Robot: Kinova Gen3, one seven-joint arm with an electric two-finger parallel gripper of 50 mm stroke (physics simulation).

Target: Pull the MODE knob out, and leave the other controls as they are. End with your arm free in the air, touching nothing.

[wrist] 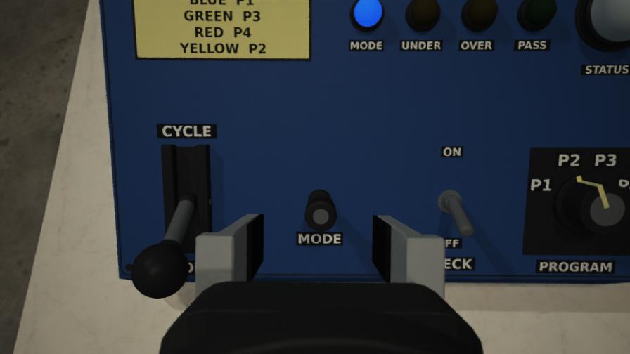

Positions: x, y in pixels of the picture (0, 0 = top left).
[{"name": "my gripper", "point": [317, 238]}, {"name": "cycle lever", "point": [160, 270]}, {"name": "mode knob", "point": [320, 214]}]
